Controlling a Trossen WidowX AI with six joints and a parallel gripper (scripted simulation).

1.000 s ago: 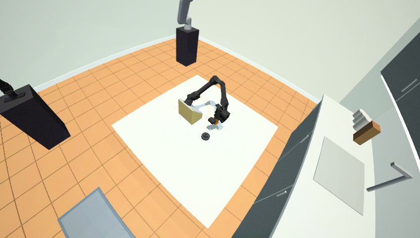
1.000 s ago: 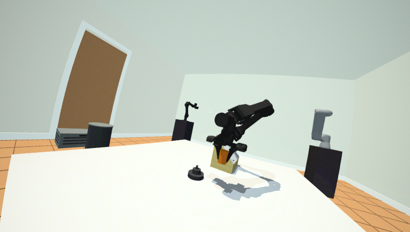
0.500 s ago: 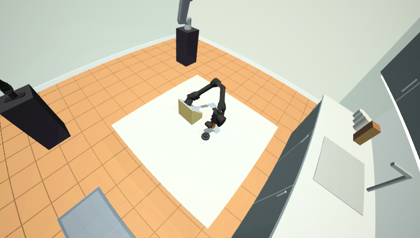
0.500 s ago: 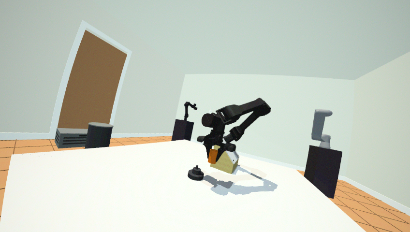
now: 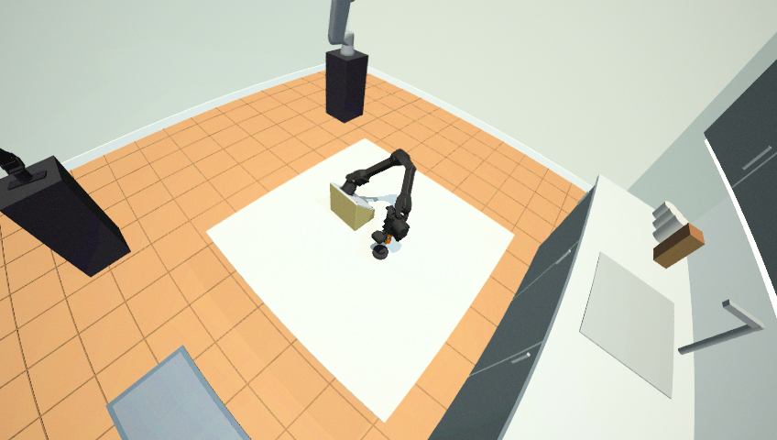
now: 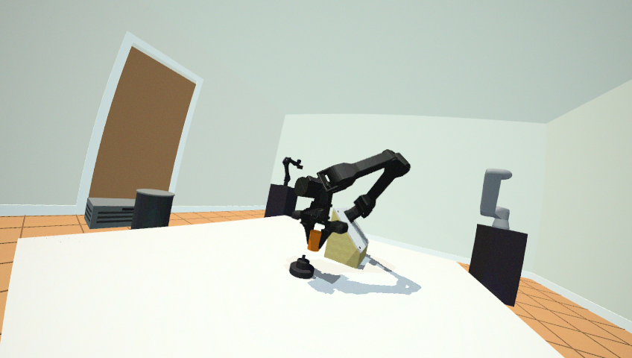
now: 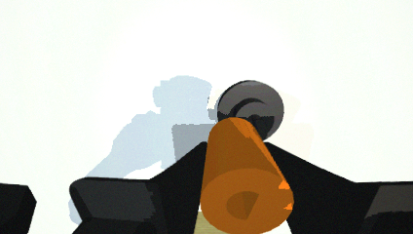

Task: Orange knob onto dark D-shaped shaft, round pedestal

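Now: the dark round pedestal 70 mm below my gripper tip, 30 mm to the right of it and 10 mm behind it. From my gripper tip the other things lie so: orange knob 20 mm above.
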